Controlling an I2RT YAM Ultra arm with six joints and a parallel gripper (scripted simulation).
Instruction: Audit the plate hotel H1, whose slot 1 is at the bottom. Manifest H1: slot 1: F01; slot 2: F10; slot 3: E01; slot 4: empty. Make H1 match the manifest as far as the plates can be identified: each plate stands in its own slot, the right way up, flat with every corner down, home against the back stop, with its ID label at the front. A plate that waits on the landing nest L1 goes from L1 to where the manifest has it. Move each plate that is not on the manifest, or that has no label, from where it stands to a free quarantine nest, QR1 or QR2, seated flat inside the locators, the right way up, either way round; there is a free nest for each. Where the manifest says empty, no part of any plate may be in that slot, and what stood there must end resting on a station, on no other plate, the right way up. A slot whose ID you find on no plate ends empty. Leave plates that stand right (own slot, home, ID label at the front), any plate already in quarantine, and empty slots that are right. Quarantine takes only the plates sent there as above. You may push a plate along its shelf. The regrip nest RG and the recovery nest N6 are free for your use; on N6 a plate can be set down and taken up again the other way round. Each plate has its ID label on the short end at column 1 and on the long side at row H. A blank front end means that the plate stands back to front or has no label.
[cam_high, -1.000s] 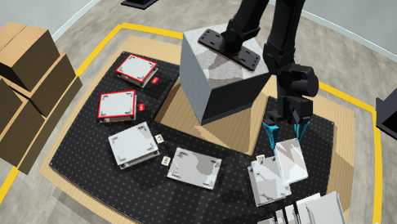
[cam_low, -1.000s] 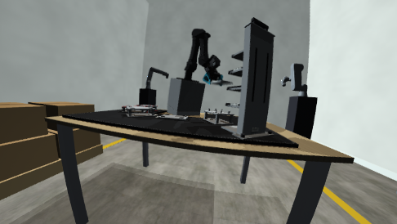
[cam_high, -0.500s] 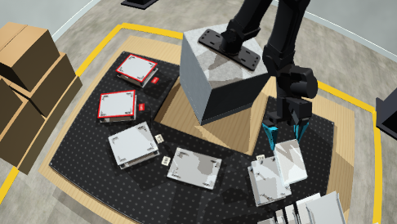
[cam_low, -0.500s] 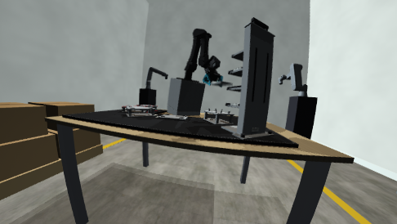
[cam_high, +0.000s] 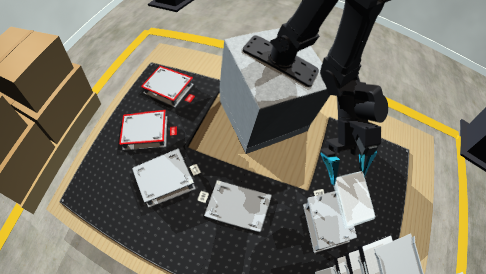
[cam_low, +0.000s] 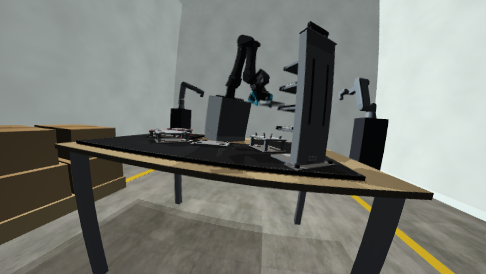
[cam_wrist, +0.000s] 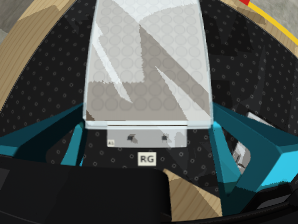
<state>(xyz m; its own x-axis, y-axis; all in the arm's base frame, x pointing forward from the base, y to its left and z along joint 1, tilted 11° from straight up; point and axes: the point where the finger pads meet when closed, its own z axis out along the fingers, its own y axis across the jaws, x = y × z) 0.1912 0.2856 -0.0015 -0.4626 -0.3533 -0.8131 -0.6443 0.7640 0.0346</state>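
My gripper is now 4 cm to the right of the white plate and 4 cm short of it. Round my hand: grey regrip nest (17 cm below, 4 cm ahead, 3 cm to the left); H1 tag (22 cm below, 20 cm to the left, 8 cm ahead); RG tag (22 cm below, 4 cm behind, 3 cm to the right).
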